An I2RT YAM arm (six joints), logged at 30 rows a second.
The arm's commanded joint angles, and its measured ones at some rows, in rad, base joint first. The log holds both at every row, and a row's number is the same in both.
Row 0, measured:
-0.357, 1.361, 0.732, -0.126, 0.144, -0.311
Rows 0 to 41, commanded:
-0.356, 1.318, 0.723, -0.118, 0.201, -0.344
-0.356, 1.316, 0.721, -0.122, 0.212, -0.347
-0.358, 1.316, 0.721, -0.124, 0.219, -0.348
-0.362, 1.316, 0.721, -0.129, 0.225, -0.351
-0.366, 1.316, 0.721, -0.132, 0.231, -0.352
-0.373, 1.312, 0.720, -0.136, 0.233, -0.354
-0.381, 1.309, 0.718, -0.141, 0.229, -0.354
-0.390, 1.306, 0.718, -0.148, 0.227, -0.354
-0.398, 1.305, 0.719, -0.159, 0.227, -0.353
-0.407, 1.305, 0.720, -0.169, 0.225, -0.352
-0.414, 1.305, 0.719, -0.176, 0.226, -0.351
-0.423, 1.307, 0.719, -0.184, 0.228, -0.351
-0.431, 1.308, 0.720, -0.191, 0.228, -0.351
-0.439, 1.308, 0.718, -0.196, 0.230, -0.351
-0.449, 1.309, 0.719, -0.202, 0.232, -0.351
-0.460, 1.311, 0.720, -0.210, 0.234, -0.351
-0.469, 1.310, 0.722, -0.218, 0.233, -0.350
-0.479, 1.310, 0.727, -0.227, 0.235, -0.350
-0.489, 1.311, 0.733, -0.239, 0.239, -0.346
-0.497, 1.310, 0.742, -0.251, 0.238, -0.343
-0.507, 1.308, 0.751, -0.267, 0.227, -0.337
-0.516, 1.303, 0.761, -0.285, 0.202, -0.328
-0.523, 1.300, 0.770, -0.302, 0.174, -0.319
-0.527, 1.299, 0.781, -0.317, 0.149, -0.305
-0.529, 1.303, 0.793, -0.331, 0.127, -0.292
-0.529, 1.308, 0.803, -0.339, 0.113, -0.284
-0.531, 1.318, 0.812, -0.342, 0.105, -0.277
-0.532, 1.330, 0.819, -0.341, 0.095, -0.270
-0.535, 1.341, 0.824, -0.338, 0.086, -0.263
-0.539, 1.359, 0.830, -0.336, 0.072, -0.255
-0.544, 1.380, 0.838, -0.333, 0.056, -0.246
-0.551, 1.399, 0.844, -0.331, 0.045, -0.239
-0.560, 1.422, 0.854, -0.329, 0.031, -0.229
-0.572, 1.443, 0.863, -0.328, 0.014, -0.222
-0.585, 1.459, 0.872, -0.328, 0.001, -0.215
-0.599, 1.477, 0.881, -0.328, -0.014, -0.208
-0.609, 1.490, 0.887, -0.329, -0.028, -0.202
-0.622, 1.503, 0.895, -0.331, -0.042, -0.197
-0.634, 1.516, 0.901, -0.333, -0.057, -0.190
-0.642, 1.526, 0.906, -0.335, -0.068, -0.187
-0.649, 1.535, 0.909, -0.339, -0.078, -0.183
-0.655, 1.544, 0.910, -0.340, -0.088, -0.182
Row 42, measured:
-0.638, 1.529, 0.872, -0.321, -0.027, -0.224
